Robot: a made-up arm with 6 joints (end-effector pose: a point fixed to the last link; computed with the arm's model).
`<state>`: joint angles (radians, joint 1 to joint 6).
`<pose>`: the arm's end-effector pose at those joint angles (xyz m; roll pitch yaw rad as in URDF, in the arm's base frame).
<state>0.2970 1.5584 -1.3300 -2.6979 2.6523 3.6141</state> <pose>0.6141 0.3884 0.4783 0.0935 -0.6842 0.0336</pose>
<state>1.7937 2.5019 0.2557 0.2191 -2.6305 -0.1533</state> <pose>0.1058 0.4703 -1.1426 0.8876 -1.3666 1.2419</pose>
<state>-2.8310 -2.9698 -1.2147 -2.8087 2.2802 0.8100</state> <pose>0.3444 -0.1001 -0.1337 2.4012 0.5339 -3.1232</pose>
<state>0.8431 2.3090 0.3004 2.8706 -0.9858 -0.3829</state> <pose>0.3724 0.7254 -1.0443 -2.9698 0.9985 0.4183</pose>
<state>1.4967 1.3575 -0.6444 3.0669 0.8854 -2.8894</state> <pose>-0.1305 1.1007 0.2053 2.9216 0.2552 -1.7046</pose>
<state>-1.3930 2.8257 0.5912 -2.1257 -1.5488 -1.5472</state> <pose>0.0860 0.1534 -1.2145 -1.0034 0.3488 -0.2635</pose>
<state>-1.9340 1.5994 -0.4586 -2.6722 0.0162 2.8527</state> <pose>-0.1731 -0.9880 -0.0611 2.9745 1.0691 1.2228</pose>
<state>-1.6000 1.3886 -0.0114 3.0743 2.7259 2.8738</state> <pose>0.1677 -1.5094 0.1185 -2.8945 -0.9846 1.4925</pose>
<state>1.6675 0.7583 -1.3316 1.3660 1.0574 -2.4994</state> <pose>-0.0339 0.7962 0.8542 3.1015 0.5402 -2.9399</pose>
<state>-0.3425 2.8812 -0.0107 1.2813 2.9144 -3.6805</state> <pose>-0.2675 0.0311 -1.1699 -1.3687 -0.1794 -0.1213</pose>
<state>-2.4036 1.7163 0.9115 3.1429 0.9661 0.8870</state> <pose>-1.2338 -1.4089 -0.1556 -0.8825 1.3707 0.7434</pose>
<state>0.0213 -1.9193 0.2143 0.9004 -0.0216 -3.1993</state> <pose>-1.8185 -0.1706 0.5678 -0.8702 -1.0212 -3.0879</pose>
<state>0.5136 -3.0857 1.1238 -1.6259 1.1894 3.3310</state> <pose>-0.5263 -0.2835 -1.3517 2.4231 0.3063 -1.2945</pose>
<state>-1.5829 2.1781 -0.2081 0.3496 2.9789 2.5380</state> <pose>-0.2077 -0.6882 -0.7778 -2.2308 -0.6013 -1.5156</pose>
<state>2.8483 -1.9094 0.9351 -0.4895 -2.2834 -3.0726</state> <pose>1.9204 -0.3843 0.3815 2.5459 -0.4636 -3.0258</pose>
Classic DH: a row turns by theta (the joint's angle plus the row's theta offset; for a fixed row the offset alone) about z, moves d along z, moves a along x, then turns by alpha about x. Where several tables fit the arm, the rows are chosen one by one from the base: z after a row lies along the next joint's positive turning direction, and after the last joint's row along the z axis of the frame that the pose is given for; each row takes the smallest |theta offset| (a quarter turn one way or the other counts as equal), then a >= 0, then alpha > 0; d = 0 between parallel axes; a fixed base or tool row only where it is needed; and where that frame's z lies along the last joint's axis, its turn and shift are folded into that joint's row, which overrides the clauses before.
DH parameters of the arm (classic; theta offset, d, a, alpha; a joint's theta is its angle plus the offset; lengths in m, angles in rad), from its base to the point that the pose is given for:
joint 1: 0 0.5465 0 -1.5708
joint 2: -1.5708 0 1.395 3.1416
joint 3: 0 0 0 -1.5708
joint 4: 0 -0.6933 0 1.5708
joint 5: 0 0.2122 0 -1.5708
joint 6: 1.5708 0 0 1.5708
tool (fixed): -1.5708 0 0 0

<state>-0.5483 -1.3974 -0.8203 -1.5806 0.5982 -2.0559</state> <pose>-0.5769 0.3548 0.9876 -2.2979 -0.4626 -1.2289</pose>
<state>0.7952 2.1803 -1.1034 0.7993 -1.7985 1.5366</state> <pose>0.4109 0.2077 -0.3045 -0.3583 -0.6950 -0.3463</pose>
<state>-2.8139 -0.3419 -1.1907 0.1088 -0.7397 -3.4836</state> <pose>-0.0753 0.1972 1.3557 1.6335 1.4961 1.7003</pose>
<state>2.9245 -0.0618 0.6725 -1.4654 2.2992 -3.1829</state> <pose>-0.5517 0.1445 2.2468 -0.8874 0.3982 0.7187</pose>
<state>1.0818 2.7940 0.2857 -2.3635 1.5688 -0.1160</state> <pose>-0.2141 -0.0807 -1.0553 -0.6460 -0.6101 -1.0315</pose>
